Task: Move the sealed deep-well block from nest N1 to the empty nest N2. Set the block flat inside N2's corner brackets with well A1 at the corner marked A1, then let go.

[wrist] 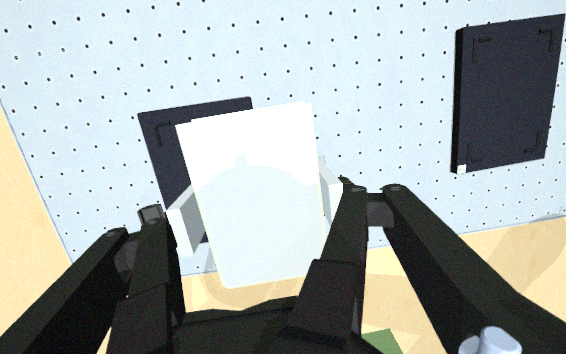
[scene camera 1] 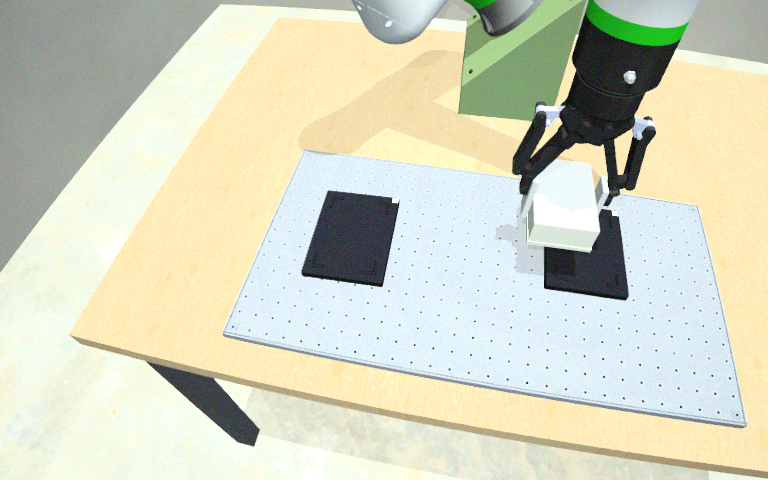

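Pixels of known places: gripper, between the fingertips: (wrist: 262, 182) (scene camera 1: 556, 214); arm's base, origin of its link: (scene camera 1: 517, 6).
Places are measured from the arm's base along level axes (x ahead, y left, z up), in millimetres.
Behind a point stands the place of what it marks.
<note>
The white sealed deep-well block (scene camera 1: 563, 234) @(x 515, y 68, z -43 mm) (wrist: 250, 136) @(x 501, y 67, z -29 mm) is held level or nearly so between the finger pads of my gripper (scene camera 1: 566, 199) @(x 457, y 68, z -71 mm) (wrist: 262, 182) @(x 457, y 68, z -71 mm). It is raised above the black nest N2 (scene camera 1: 591, 277) @(x 508, y 137, z -140 mm) (wrist: 170, 165) @(x 472, y 171, z -140 mm) and covers part of it. Its shadow falls on the nest and the plate. In the wrist view N2 shows past the block's left side and far edge. A white corner mark (scene camera 1: 615, 213) @(x 377, y 186, z -140 mm) shows at N2's back right in the scene view. Well A1 cannot be made out on the block. Nest N1 (scene camera 1: 351, 237) @(x 497, y -221, z -140 mm) (wrist: 505, 100) @(x 487, y -217, z -140 mm) holds no block.
Both nests lie on a light blue perforated plate (scene camera 1: 453, 316) @(x 597, y -55, z -152 mm) (wrist: 300, 50) @(x 569, y 10, z -152 mm) on a wooden table (scene camera 1: 186, 226) @(x 503, y -505, z -165 mm) (wrist: 22, 210) @(x 442, y 384, z -165 mm). A green bracket (scene camera 1: 509, 84) @(x 139, y 0, z -84 mm) (wrist: 382, 342) @(x 141, y -66, z -144 mm) stands behind the plate, near the arm. N1 has a white corner mark (scene camera 1: 394, 200) @(x 412, y -169, z -140 mm) (wrist: 461, 169) @(x 412, y -168, z -140 mm).
</note>
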